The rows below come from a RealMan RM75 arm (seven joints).
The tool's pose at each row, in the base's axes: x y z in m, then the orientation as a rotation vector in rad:
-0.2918 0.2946 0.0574 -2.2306 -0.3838 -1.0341
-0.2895 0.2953 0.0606 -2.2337 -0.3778 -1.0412
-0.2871 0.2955 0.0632 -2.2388 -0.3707 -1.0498
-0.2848 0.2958 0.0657 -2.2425 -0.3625 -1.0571
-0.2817 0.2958 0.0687 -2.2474 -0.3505 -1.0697
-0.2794 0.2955 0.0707 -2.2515 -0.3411 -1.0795
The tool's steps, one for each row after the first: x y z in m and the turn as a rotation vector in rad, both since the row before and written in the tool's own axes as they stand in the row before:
0.0039 -0.0007 0.0002 -0.0066 0.0046 0.0010
0.0035 -0.0001 0.0003 -0.0091 0.0049 0.0008
0.0034 -0.0002 0.0003 -0.0077 0.0050 0.0023
0.0043 0.0002 0.0004 -0.0116 0.0086 0.0027
0.0030 0.0005 0.0002 -0.0093 0.0065 0.0020

